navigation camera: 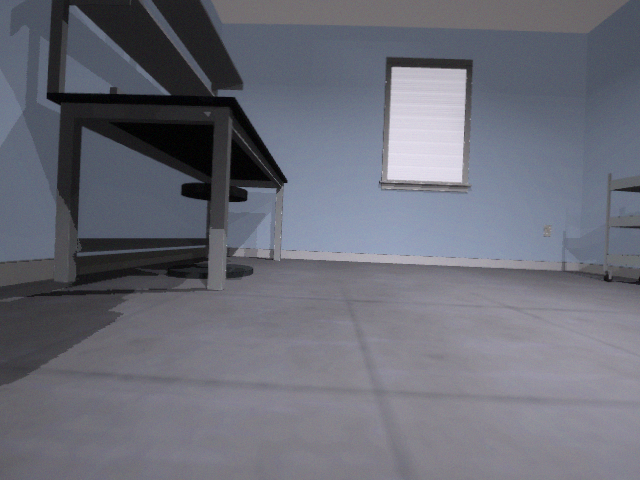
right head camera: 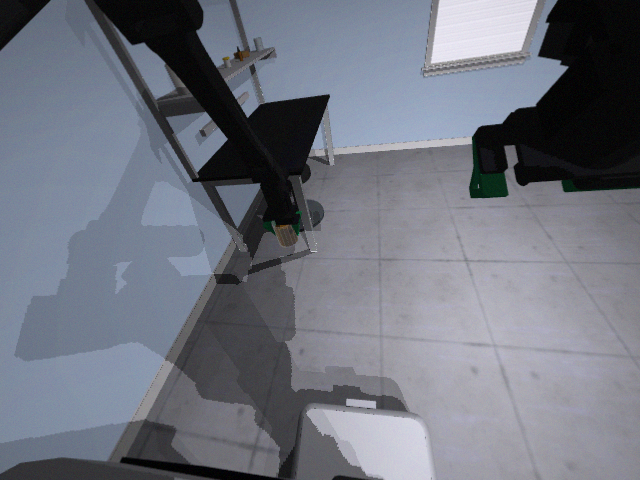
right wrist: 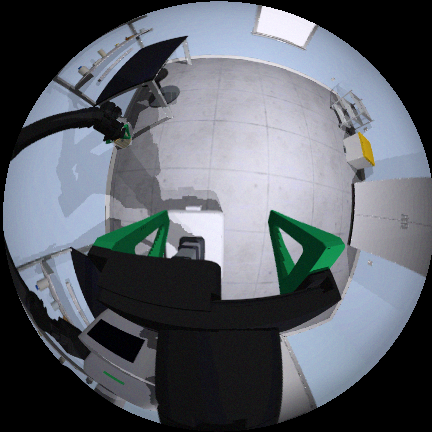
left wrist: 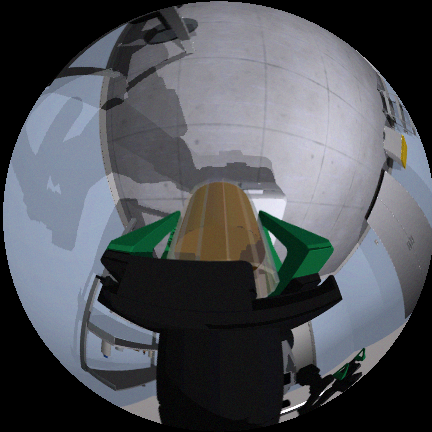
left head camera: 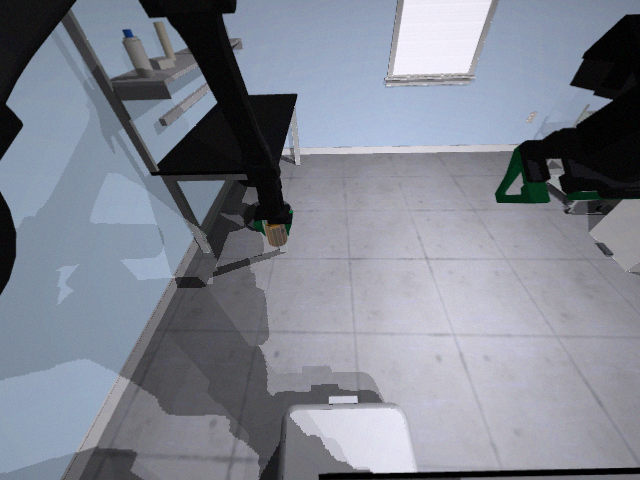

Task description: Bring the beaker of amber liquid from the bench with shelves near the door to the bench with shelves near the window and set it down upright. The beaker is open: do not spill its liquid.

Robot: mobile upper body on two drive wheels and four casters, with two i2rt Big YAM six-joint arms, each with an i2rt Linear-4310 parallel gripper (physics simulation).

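Note:
The beaker of amber liquid is between the fingers of my left gripper, held in the air and looking about upright. Amber liquid shows inside it in the left wrist view. My right gripper is open and empty, at the right in both head views. The bench with shelves near the window stands ahead at the left, beyond the beaker. My left arm hides part of its black top.
A bottle with a blue cap and other small things stand on the shelf. A black round stool is partly under the bench. A wheeled cart and a yellow-topped bin stand to the right. A wall runs along the left.

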